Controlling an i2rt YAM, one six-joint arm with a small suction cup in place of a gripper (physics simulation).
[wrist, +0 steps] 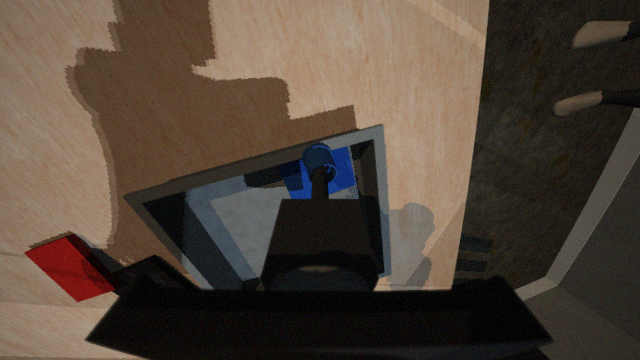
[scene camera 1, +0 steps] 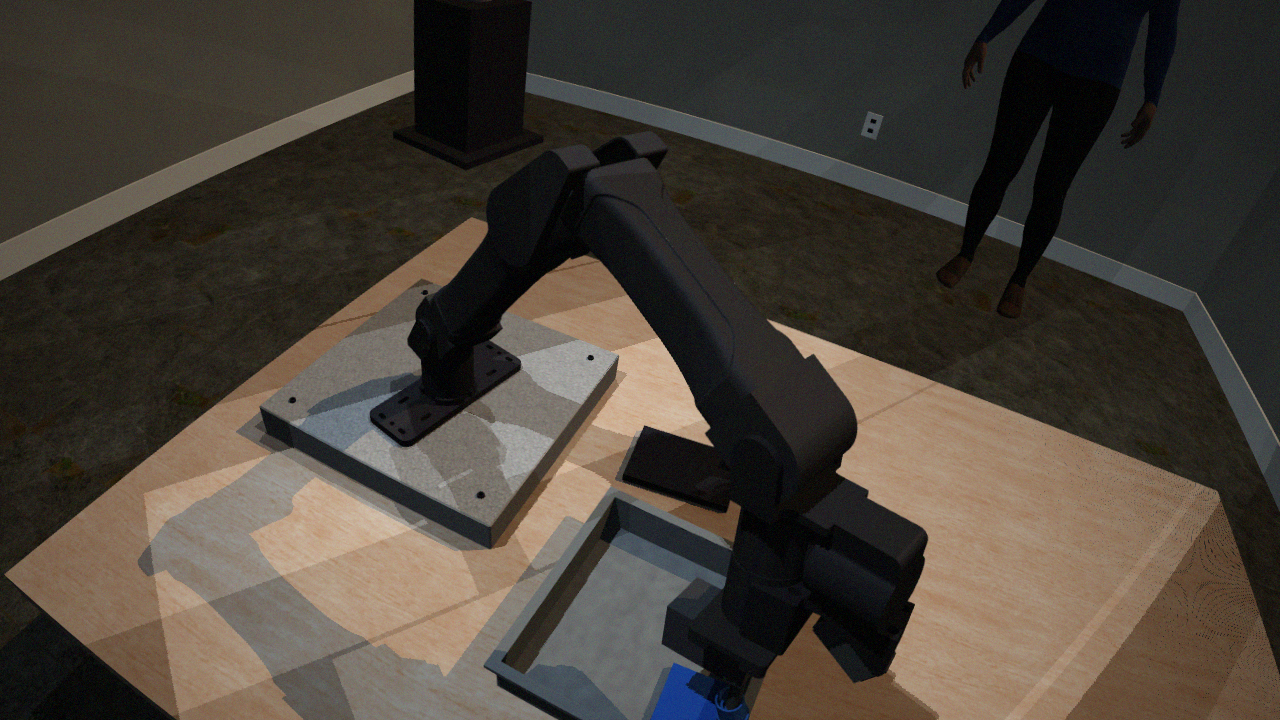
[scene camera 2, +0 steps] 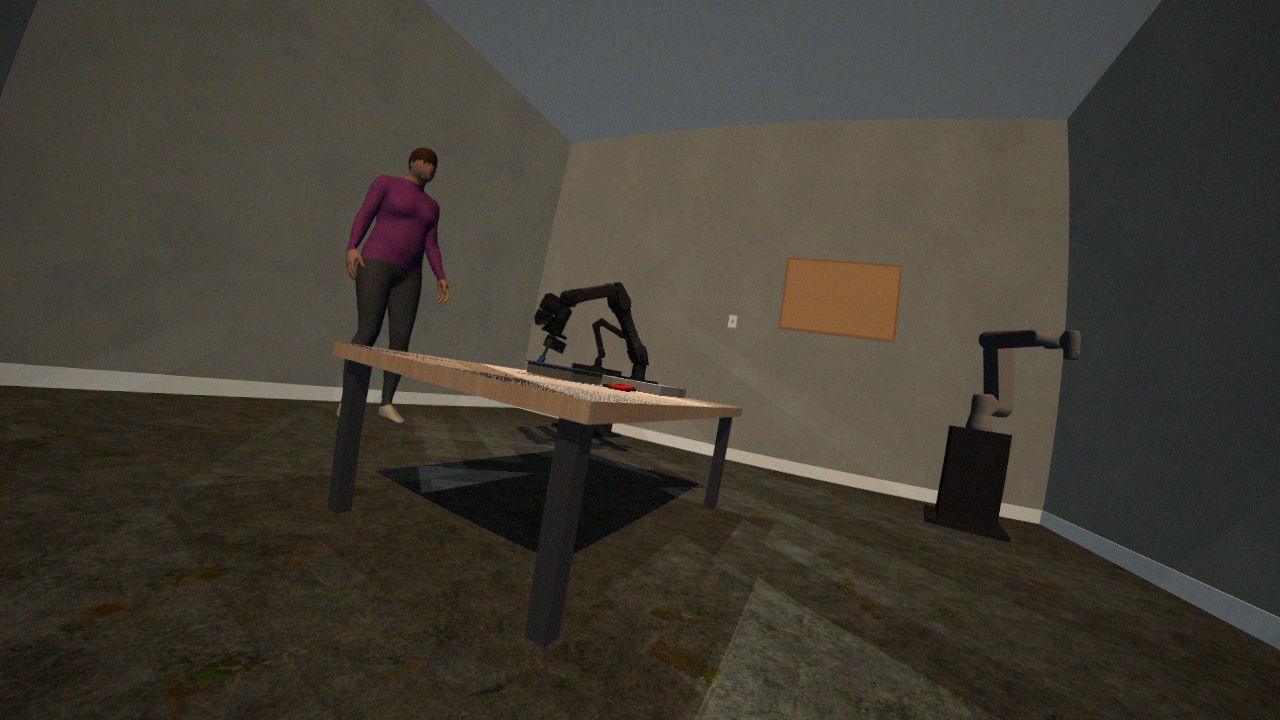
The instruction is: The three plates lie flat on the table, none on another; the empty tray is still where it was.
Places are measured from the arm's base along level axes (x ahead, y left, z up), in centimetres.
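Pixels of known places: hand, its tool point: (wrist: 320,154) (scene camera 2: 539,364); arm's base, origin of its link: (scene camera 1: 448,392) (scene camera 2: 637,380).
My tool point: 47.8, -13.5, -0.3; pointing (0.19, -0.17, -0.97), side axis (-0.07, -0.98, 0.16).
For each thing: its top centre in the pictures, then the offset to it from my tool point, as dx, dy, dz.
- blue plate, centre of its top: (scene camera 1: 686,711) (wrist: 319,176) -3.6, -0.1, -2.7
- black plate, centre of its top: (scene camera 1: 684,464) (wrist: 159,296) -20.6, +26.5, -3.0
- red plate, centre of its top: (wrist: 67,276) (scene camera 2: 622,384) -12.7, +33.8, -1.9
A blue plate (scene camera 1: 682,696) (wrist: 343,174) lies flat in the near corner of the grey tray (scene camera 1: 617,512) (wrist: 378,188). My suction cup (scene camera 1: 729,700) (wrist: 318,157) hangs just over the blue plate with nothing held on it; whether it touches the plate I cannot tell. A black plate (scene camera 1: 669,460) lies on the table just behind the tray. A red plate (wrist: 66,266) (scene camera 2: 622,386) lies on the table beside the black one; the arm hides it in scene camera 1. No plate lies on another.
The arm stands on a grey base slab (scene camera 1: 536,376) left of the tray. The tray sits near the table's edge (wrist: 469,178). A person (scene camera 1: 1047,135) (scene camera 2: 393,259) stands beyond the table. Another arm on a pedestal (scene camera 2: 975,465) stands by the wall.
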